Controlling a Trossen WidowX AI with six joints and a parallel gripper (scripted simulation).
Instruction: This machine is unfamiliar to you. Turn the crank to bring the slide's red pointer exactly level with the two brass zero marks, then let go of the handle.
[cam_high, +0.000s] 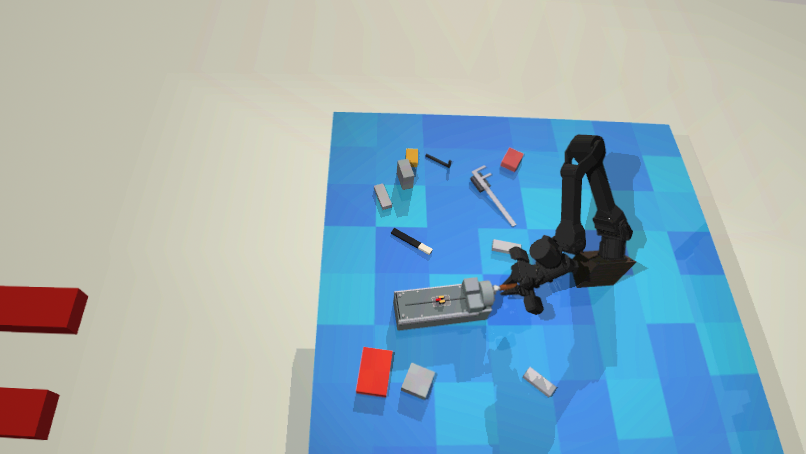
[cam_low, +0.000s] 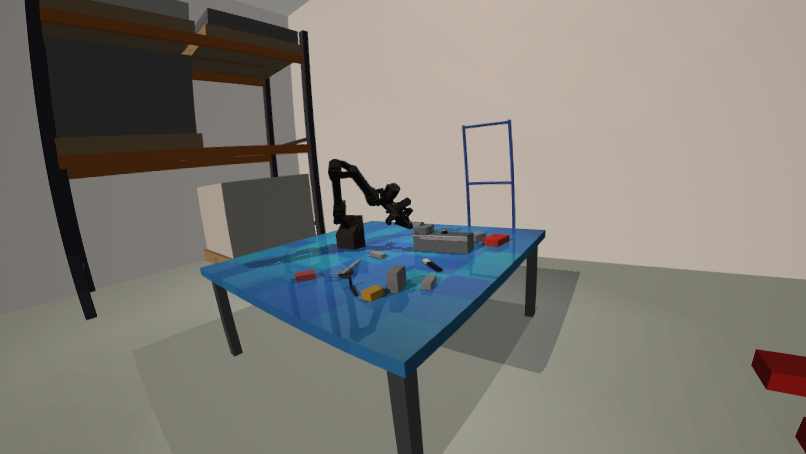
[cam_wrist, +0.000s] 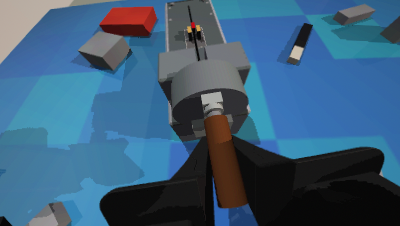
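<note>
My gripper tip is 30 mm below the brown crank handle and 20 mm past it. From my gripper tip the other things lie so: red block: 530 mm to the right, 150 mm behind, 80 mm below; red pointer: 170 mm ahead, 10 mm to the left, 10 mm below; black key: 520 mm to the right, 90 mm ahead, 80 mm below.
</note>
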